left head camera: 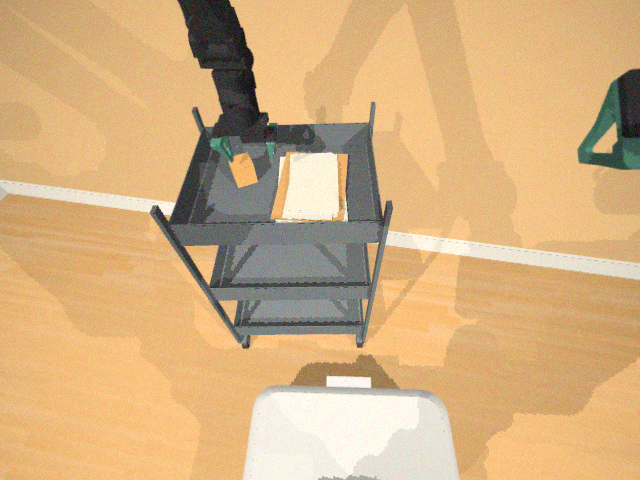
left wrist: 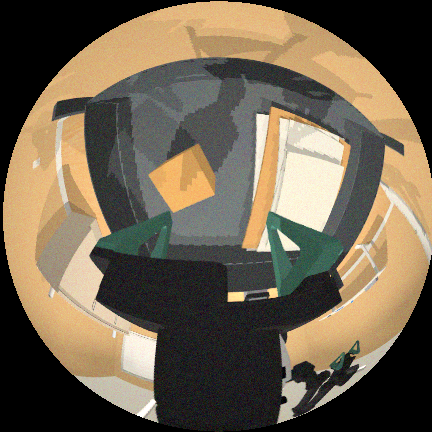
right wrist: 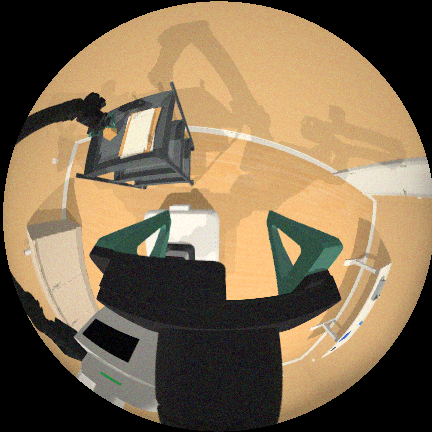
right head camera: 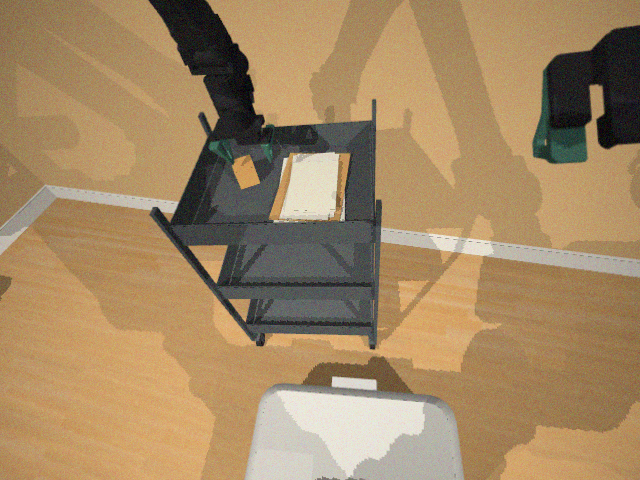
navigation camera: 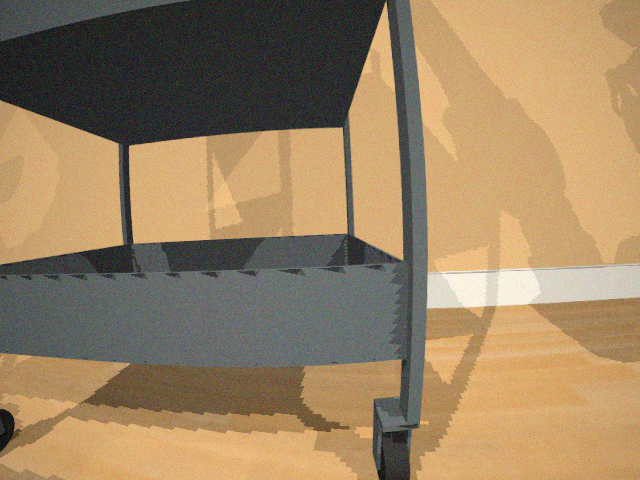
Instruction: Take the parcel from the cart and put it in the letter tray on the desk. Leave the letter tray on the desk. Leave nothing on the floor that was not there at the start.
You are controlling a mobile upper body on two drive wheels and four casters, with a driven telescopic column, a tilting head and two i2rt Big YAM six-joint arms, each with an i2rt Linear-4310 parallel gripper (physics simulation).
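Frame: origin at the left arm's base, x ahead, y left, z up, level; metres.
Where they show: left gripper, fingertip midpoint: [left head camera: 252,160] [left wrist: 218,216] [right wrist: 108,130] [right head camera: 252,162]; right gripper, fingertip midpoint: [left head camera: 635,153] [right wrist: 218,215] [right head camera: 598,145]; right arm's base at its link origin: [left wrist: 304,373].
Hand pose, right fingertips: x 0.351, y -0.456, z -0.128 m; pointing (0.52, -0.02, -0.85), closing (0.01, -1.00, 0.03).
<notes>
After its pixels a point has its place.
The parcel [left head camera: 242,171] {y 0.036, x 0.686, z -0.445 m} [right head camera: 246,172] {y 0.030, x 0.689, z -0.446 m} [left wrist: 182,181] {y 0.041, x 0.712, z -0.435 m} [right wrist: 110,133] {y 0.025, x 0.692, z -0.455 m} is a small orange-brown box, lying in the left part of the top tray of the grey cart [left head camera: 279,234] {y -0.070, x 0.509, z -0.458 m} [right head camera: 279,234] {y -0.081, x 0.510, z -0.459 m} [navigation camera: 206,315] {y -0.142, x 0.511, z -0.984 m}. My left gripper [left head camera: 251,159] {y 0.006, x 0.687, z -0.413 m} [right head camera: 250,159] {y 0.006, x 0.687, z -0.413 m} [left wrist: 218,216] {y 0.006, x 0.687, z -0.413 m} is open and empty, over the far left part of that tray. In the left wrist view the parcel lies beyond the fingertips, nearer the left finger. My right gripper [right wrist: 218,215] {y -0.456, x 0.351, z -0.128 m} is open and empty, away to the right of the cart; part of it is cut off in the left head view. I cannot identify the letter tray or the desk.
A stack of papers and orange envelopes [left head camera: 312,186] {y -0.130, x 0.658, z -0.467 m} [right head camera: 312,186] {y -0.133, x 0.659, z -0.467 m} [left wrist: 312,192] {y -0.130, x 0.695, z -0.467 m} lies right of the parcel. The tray has raised walls, and the cart has corner posts. A wall stands behind the cart. My white base [left head camera: 351,439] {y -0.229, x 0.195, z -0.894 m} is in front. A beige cabinet [right wrist: 60,265] {y 1.212, x -0.247, z -0.643 m} stands at left.
</notes>
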